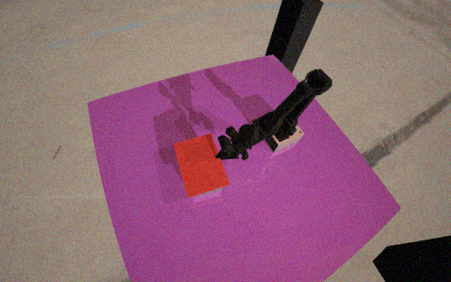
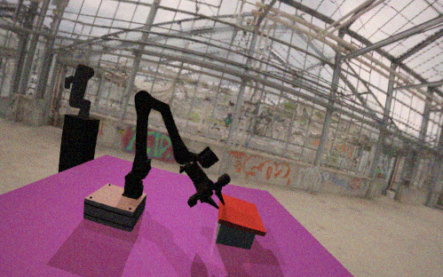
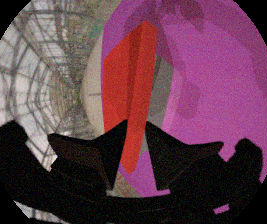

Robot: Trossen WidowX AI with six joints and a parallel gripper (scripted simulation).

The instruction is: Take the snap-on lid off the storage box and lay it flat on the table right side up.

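My gripper tip is now 8 cm short of the lid and 1 cm to the left of it. From my gripper tip the other things lie so: storage box 7 cm ahead, 1 cm to the right, 6 cm below.
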